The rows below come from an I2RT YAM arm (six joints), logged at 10 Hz.
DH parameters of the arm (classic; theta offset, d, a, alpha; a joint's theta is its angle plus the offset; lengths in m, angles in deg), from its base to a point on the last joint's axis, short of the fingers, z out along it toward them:
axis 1: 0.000 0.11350 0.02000 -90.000
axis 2: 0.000 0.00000 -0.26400 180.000
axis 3: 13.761 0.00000 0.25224 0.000
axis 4: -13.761 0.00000 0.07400 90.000
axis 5: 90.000 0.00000 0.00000 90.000
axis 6: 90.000 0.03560 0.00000 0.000
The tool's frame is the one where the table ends.
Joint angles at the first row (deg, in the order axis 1, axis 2, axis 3, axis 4, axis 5, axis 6):
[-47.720, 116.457, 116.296, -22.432, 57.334, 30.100]
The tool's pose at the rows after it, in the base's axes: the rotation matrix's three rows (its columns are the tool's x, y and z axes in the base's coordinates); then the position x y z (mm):
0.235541, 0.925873, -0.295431; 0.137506, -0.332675, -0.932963; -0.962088, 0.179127, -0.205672; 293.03, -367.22, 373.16
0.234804, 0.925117, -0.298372; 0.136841, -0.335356, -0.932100; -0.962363, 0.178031, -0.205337; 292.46, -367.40, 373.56
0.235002, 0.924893, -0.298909; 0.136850, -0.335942, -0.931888; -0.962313, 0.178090, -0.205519; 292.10, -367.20, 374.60
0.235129, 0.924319, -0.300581; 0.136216, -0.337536, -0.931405; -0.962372, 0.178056, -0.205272; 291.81, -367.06, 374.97
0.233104, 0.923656, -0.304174; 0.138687, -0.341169, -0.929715; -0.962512, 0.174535, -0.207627; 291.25, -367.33, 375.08
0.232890, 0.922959, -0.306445; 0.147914, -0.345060, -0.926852; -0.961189, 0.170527, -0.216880; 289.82, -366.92, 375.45
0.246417, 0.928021, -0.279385; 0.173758, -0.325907, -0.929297; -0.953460, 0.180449, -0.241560; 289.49, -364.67, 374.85
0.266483, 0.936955, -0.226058; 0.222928, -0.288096, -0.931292; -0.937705, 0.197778, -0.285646; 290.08, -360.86, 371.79
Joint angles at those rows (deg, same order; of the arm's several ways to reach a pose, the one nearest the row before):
[-47.735, 116.525, 116.367, -22.539, 57.790, 30.035]
[-47.797, 116.516, 116.455, -22.673, 57.905, 30.025]
[-47.813, 116.491, 116.671, -22.945, 57.919, 30.058]
[-47.824, 116.454, 116.710, -23.051, 58.007, 30.100]
[-47.893, 116.533, 116.967, -23.577, 58.109, 30.223]
[-47.994, 116.499, 117.362, -25.016, 57.991, 30.880]
[-47.917, 116.157, 117.340, -26.860, 56.117, 32.475]
[-47.706, 115.585, 116.783, -29.219, 52.553, 34.814]

